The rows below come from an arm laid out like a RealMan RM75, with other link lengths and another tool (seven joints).
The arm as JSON. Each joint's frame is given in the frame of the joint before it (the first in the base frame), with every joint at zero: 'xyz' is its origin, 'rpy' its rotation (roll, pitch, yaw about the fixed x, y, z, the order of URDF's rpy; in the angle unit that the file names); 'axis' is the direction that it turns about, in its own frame. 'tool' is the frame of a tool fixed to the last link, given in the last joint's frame.
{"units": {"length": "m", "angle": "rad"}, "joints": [
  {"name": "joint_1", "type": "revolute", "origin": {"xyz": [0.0, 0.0, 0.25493], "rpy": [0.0, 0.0, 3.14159]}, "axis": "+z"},
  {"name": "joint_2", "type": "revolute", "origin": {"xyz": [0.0, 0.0, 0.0], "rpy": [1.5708, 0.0, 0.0]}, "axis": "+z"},
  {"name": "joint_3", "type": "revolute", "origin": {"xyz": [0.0, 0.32, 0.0], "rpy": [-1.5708, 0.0, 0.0]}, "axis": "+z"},
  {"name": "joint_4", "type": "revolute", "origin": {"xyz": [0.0, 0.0, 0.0], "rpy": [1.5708, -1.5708, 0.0]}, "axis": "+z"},
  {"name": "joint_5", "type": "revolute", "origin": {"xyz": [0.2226, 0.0, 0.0], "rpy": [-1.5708, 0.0, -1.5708]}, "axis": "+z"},
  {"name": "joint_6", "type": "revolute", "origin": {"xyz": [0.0, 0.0, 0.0], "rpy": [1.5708, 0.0, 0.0]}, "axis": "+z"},
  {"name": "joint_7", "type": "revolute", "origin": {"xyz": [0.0, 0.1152, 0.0], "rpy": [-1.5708, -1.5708, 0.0]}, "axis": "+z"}
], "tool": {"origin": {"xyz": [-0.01, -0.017, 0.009], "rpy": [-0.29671, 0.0, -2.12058]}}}
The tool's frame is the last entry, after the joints.
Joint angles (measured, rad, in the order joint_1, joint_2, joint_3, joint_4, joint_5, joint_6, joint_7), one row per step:
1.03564, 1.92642, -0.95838, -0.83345, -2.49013, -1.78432, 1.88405
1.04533, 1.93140, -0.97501, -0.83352, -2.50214, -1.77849, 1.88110
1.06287, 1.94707, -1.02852, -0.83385, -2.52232, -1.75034, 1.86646
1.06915, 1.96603, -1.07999, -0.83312, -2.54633, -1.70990, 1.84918
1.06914, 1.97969, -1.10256, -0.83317, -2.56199, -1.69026, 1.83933
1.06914, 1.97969, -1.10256, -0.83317, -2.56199, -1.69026, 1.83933
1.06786, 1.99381, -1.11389, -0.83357, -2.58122, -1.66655, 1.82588
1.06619, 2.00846, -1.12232, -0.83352, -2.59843, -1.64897, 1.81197
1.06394, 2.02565, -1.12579, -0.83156, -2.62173, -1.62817, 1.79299
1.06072, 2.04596, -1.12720, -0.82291, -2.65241, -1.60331, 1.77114
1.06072, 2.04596, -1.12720, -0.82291, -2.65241, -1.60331, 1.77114
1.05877, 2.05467, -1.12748, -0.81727, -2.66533, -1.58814, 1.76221
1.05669, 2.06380, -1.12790, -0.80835, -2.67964, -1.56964, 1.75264
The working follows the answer.
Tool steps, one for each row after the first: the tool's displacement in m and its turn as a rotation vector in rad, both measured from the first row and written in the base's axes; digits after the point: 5 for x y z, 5 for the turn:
-0.00406, 0.00118, -0.00339, -0.00564, -0.02207, 0.01796
-0.01295, 0.00357, -0.01495, -0.01763, -0.07381, 0.07429
-0.01658, 0.00484, -0.02784, -0.02099, -0.12359, 0.12649
-0.01711, 0.00421, -0.03576, -0.02520, -0.14690, 0.15082
-0.01711, 0.00421, -0.03576, -0.02520, -0.14690, 0.15082
-0.01692, 0.00430, -0.04263, -0.02131, -0.16398, 0.17480
-0.01667, 0.00344, -0.04964, -0.02321, -0.17712, 0.19610
-0.01559, 0.00254, -0.05728, -0.02422, -0.19080, 0.21953
-0.01257, 0.00093, -0.06663, -0.02812, -0.20856, 0.24101
-0.01257, 0.00093, -0.06663, -0.02812, -0.20856, 0.24101
-0.01080, 0.00047, -0.07086, -0.02687, -0.21548, 0.24951
-0.00834, -0.00001, -0.07565, -0.02544, -0.22367, 0.25764

Tool pose at each row, in the base's axes (x y z in m, rotation vector in rad; rounded; the steps above come from the unrounded poses):
0.17308, 0.47886, 0.06389, 2.73490, 0.39104, 0.39038
0.16902, 0.48004, 0.06050, 2.72095, 0.41052, 0.42317
0.16014, 0.48244, 0.04894, 2.68566, 0.47506, 0.50340
0.15650, 0.48370, 0.03605, 2.65665, 0.53306, 0.58187
0.15597, 0.48308, 0.02813, 2.63952, 0.55996, 0.61738
0.15597, 0.48308, 0.02813, 2.63952, 0.55996, 0.61738
0.15616, 0.48317, 0.02126, 2.63193, 0.58765, 0.64735
0.15642, 0.48230, 0.01425, 2.62047, 0.61295, 0.66929
0.15749, 0.48140, 0.00661, 2.60878, 0.64090, 0.69271
0.16051, 0.47979, -0.00274, 2.59271, 0.66494, 0.71977
0.16051, 0.47979, -0.00274, 2.59271, 0.66494, 0.71977
0.16229, 0.47933, -0.00697, 2.58889, 0.67441, 0.73138
0.16475, 0.47886, -0.01176, 2.58472, 0.68299, 0.74461

